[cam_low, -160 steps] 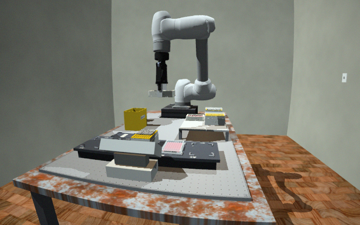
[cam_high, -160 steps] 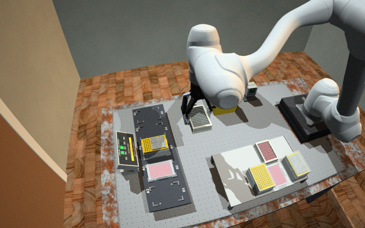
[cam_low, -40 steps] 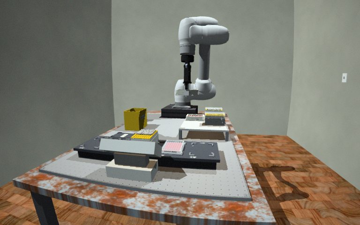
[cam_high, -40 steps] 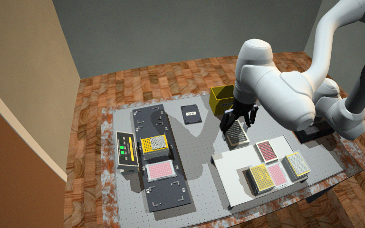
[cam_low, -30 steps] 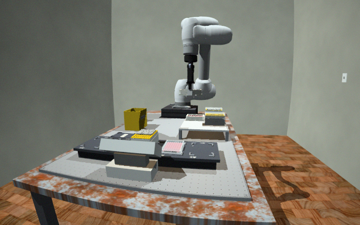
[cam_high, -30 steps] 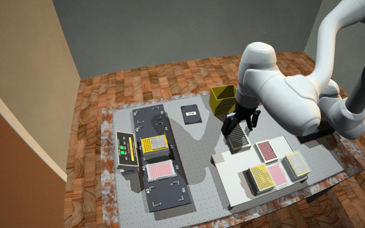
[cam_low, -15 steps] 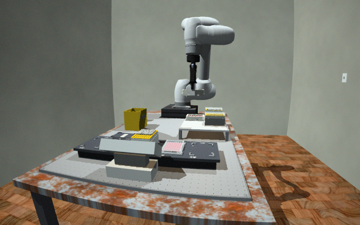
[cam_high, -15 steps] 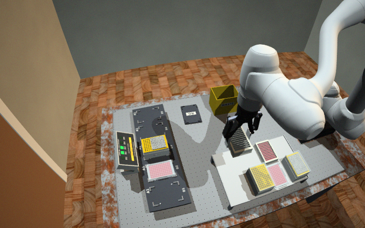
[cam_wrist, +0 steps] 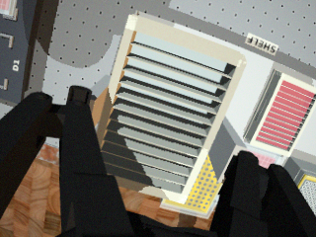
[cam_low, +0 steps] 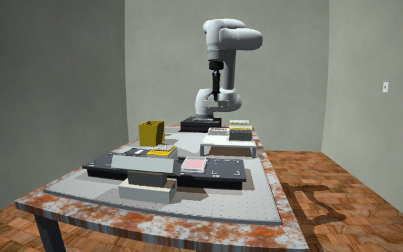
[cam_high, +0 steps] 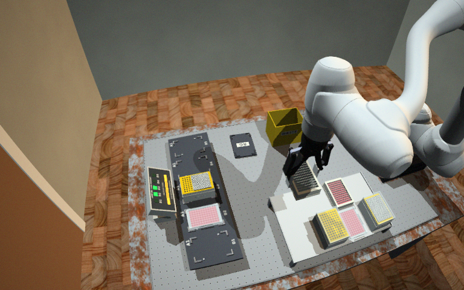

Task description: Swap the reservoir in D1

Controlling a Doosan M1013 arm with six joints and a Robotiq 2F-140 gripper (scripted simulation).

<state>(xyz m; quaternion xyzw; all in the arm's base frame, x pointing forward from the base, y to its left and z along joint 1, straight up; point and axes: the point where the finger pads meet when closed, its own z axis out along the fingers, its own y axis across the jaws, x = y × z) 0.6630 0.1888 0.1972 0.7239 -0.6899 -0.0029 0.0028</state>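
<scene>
My hand is 20 mm above the cream 12-trough reservoir. Round my hand: shelf label 280 mm below, 160 mm behind, 100 mm to the right; yellow tip rack 340 mm ahead, 190 mm below, 160 mm to the right; white shelf 220 mm below, 170 mm behind, 60 mm to the left.
</scene>
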